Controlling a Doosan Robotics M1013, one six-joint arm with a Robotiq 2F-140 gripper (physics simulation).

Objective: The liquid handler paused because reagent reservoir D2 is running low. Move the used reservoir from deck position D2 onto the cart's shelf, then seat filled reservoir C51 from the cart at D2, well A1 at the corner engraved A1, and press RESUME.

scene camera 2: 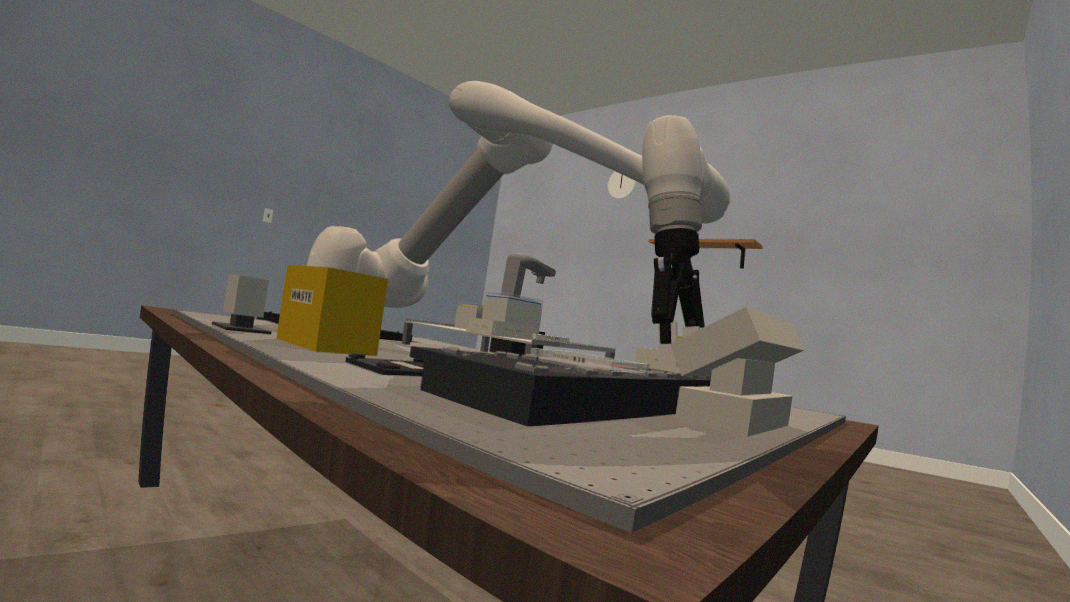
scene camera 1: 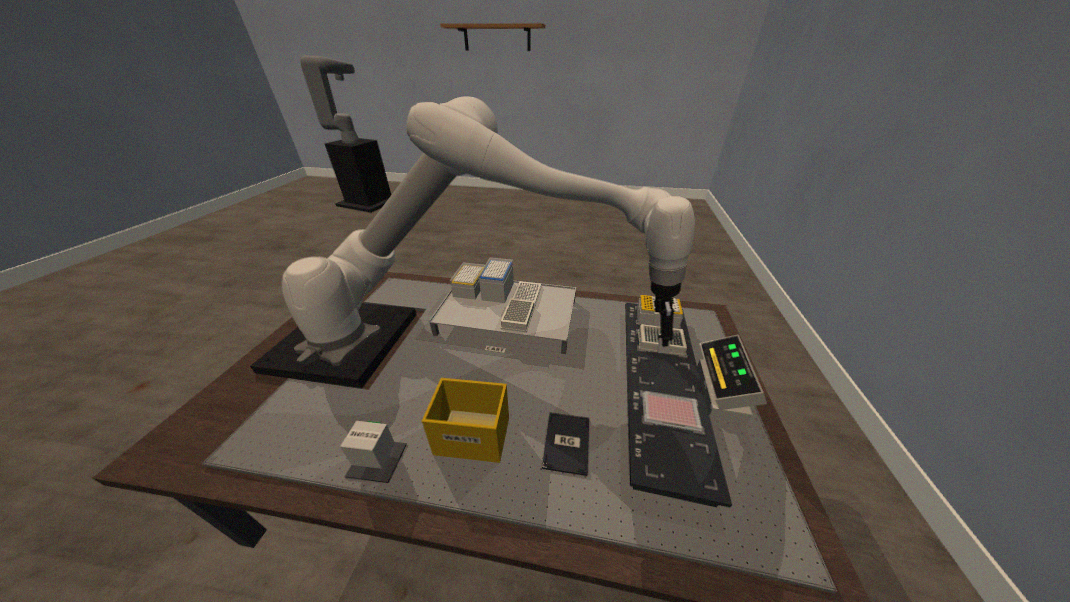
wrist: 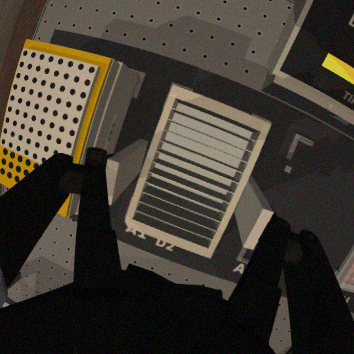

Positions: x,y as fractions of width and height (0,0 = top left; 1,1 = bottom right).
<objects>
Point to a black card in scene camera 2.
0.36,0.61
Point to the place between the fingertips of the gripper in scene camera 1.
0.62,0.57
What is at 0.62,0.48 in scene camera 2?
The gripper.
</objects>
